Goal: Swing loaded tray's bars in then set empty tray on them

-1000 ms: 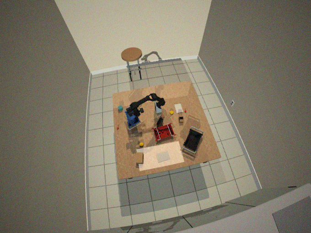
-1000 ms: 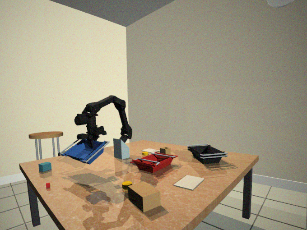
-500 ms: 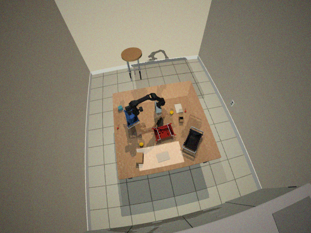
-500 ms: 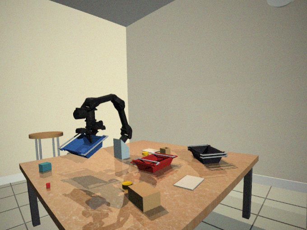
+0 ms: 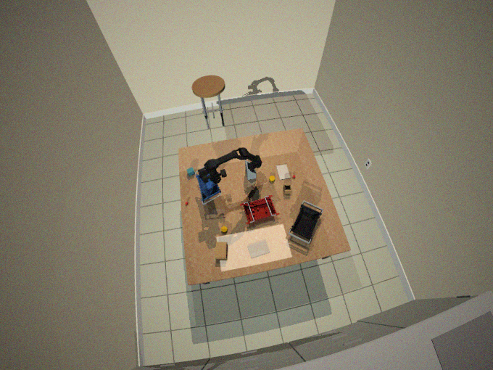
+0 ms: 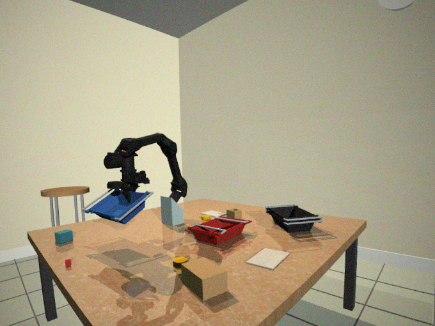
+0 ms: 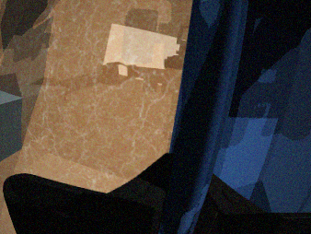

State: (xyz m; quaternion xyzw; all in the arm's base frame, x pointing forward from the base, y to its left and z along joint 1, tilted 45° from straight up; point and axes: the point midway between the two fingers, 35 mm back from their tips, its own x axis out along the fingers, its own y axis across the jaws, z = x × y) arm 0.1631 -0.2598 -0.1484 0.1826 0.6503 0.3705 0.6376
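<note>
Right now the blue tray is 70 mm to the right of my gripper tip and 20 mm ahead of it. From my gripper tip the other things lie so: teal block 260 mm to the right, 220 mm behind, 160 mm below; then small red cube 280 mm to the right, 170 mm below, 100 mm ahead; then tan box 520 mm ahead, 150 mm below, 10 mm to the left.
</note>
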